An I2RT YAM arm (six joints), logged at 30 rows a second.
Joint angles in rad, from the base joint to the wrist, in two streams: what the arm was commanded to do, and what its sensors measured. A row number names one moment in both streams.
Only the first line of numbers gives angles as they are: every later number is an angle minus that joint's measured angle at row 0.
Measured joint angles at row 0: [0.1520, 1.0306, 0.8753, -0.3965, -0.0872, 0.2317]
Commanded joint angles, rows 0 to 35: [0.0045, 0.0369, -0.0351, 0.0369, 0.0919, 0.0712]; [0.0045, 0.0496, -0.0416, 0.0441, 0.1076, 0.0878]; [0.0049, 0.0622, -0.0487, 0.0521, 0.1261, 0.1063]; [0.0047, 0.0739, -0.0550, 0.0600, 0.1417, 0.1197]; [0.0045, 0.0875, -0.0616, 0.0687, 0.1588, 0.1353]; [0.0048, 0.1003, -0.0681, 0.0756, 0.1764, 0.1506]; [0.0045, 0.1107, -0.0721, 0.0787, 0.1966, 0.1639]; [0.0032, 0.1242, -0.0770, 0.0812, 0.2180, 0.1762]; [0.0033, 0.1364, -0.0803, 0.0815, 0.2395, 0.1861]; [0.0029, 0.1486, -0.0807, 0.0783, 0.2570, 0.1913]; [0.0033, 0.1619, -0.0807, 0.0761, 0.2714, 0.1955]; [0.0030, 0.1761, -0.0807, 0.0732, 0.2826, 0.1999]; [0.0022, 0.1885, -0.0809, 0.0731, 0.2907, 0.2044]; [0.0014, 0.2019, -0.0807, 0.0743, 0.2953, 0.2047]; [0.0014, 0.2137, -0.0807, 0.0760, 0.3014, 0.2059]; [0.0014, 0.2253, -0.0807, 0.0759, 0.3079, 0.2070]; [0.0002, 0.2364, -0.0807, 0.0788, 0.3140, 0.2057]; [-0.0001, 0.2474, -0.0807, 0.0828, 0.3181, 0.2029]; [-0.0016, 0.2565, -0.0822, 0.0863, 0.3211, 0.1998]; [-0.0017, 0.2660, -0.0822, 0.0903, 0.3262, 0.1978]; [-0.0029, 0.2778, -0.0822, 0.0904, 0.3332, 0.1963]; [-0.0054, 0.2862, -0.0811, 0.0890, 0.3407, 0.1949]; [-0.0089, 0.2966, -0.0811, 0.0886, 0.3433, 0.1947]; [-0.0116, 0.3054, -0.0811, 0.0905, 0.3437, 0.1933]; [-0.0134, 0.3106, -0.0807, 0.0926, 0.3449, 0.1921]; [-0.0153, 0.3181, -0.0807, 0.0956, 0.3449, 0.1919]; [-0.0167, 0.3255, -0.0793, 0.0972, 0.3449, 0.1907]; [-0.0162, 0.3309, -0.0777, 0.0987, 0.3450, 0.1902]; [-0.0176, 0.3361, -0.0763, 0.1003, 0.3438, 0.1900]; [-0.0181, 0.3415, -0.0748, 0.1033, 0.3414, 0.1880]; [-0.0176, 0.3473, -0.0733, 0.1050, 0.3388, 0.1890]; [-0.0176, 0.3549, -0.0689, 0.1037, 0.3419, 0.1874]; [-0.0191, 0.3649, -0.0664, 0.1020, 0.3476, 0.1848]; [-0.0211, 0.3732, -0.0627, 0.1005, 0.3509, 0.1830]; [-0.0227, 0.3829, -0.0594, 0.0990, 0.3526, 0.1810]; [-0.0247, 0.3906, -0.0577, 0.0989, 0.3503, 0.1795]
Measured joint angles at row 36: [-0.0198, 0.3715, -0.0629, 0.1094, 0.3277, 0.1866]
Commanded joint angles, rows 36 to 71: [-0.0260, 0.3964, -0.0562, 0.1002, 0.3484, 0.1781]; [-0.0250, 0.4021, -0.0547, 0.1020, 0.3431, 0.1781]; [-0.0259, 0.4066, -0.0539, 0.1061, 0.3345, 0.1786]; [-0.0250, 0.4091, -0.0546, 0.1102, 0.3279, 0.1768]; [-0.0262, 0.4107, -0.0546, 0.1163, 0.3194, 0.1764]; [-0.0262, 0.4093, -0.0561, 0.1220, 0.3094, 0.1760]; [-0.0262, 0.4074, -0.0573, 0.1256, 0.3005, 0.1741]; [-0.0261, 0.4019, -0.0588, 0.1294, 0.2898, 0.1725]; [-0.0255, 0.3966, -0.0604, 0.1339, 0.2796, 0.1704]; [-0.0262, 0.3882, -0.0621, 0.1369, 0.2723, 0.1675]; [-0.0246, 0.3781, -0.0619, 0.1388, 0.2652, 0.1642]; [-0.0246, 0.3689, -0.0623, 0.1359, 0.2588, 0.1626]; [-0.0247, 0.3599, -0.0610, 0.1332, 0.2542, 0.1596]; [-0.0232, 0.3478, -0.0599, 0.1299, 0.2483, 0.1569]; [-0.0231, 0.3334, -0.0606, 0.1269, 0.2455, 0.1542]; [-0.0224, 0.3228, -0.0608, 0.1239, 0.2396, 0.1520]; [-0.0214, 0.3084, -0.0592, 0.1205, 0.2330, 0.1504]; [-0.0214, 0.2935, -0.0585, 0.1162, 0.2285, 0.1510]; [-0.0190, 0.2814, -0.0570, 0.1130, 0.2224, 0.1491]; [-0.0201, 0.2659, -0.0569, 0.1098, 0.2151, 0.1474]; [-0.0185, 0.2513, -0.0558, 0.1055, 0.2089, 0.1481]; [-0.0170, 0.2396, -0.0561, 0.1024, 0.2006, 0.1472]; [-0.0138, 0.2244, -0.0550, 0.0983, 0.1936, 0.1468]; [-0.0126, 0.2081, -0.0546, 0.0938, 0.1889, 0.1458]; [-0.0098, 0.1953, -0.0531, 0.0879, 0.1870, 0.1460]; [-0.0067, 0.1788, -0.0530, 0.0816, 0.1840, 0.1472]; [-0.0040, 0.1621, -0.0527, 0.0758, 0.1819, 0.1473]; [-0.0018, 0.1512, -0.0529, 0.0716, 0.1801, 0.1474]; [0.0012, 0.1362, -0.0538, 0.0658, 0.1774, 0.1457]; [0.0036, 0.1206, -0.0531, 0.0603, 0.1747, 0.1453]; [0.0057, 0.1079, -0.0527, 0.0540, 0.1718, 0.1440]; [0.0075, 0.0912, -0.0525, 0.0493, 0.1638, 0.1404]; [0.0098, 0.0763, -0.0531, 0.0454, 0.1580, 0.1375]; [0.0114, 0.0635, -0.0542, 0.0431, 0.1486, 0.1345]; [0.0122, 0.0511, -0.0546, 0.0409, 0.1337, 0.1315]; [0.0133, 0.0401, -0.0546, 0.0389, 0.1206, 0.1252]
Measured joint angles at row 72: [0.0057, 0.0747, -0.0626, 0.0568, 0.1644, 0.1496]
